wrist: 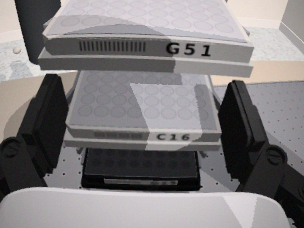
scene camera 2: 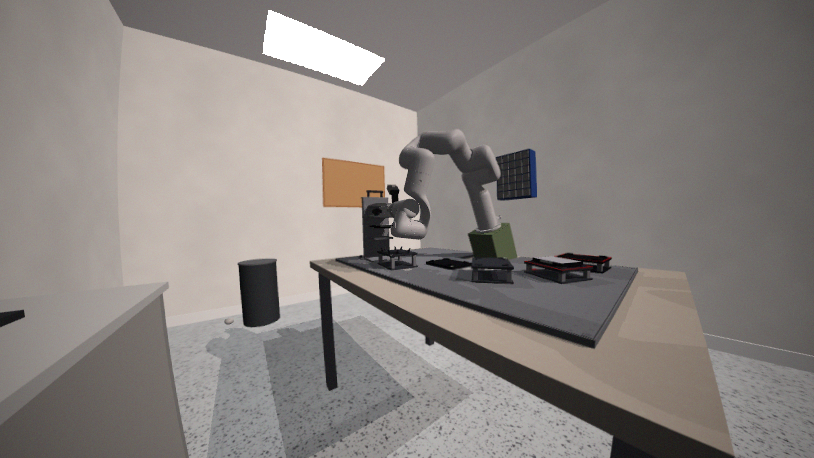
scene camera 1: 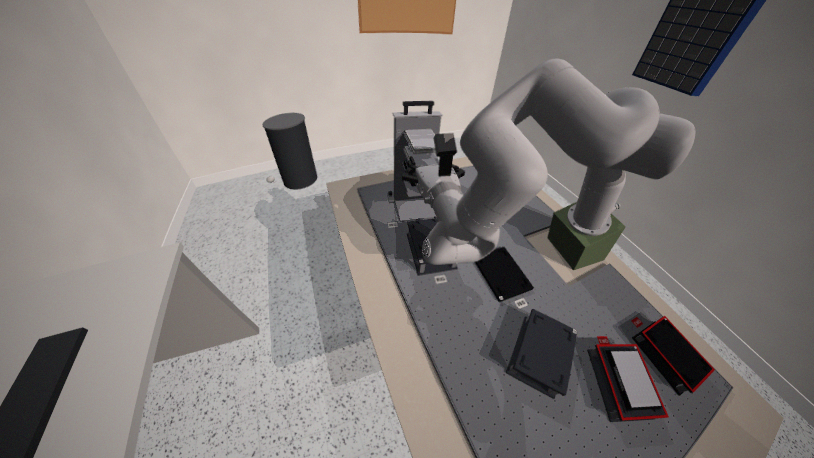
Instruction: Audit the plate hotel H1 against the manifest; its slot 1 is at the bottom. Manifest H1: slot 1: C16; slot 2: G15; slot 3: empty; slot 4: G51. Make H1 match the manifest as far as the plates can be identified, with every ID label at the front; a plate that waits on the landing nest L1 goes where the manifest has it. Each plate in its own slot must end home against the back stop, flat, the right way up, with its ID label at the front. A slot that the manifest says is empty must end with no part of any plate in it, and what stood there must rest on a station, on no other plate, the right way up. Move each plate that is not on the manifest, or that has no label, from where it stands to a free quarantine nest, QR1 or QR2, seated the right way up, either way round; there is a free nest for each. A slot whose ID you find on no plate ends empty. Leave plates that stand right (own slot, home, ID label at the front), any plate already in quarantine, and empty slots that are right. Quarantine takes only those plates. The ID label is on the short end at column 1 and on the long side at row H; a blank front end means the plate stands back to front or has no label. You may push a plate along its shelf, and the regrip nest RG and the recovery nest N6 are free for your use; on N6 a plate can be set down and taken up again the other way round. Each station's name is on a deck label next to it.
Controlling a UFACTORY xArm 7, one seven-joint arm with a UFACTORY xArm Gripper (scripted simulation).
Labels:
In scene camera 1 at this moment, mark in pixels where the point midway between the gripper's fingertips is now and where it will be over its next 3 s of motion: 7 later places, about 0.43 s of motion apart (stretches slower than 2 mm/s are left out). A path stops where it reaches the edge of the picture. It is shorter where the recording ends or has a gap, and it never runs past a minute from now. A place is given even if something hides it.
My gripper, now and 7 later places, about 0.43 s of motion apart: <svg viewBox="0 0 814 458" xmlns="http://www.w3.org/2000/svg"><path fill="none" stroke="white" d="M426 159L426 159L426 160L428 163L430 166L432 170L434 175L436 179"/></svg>

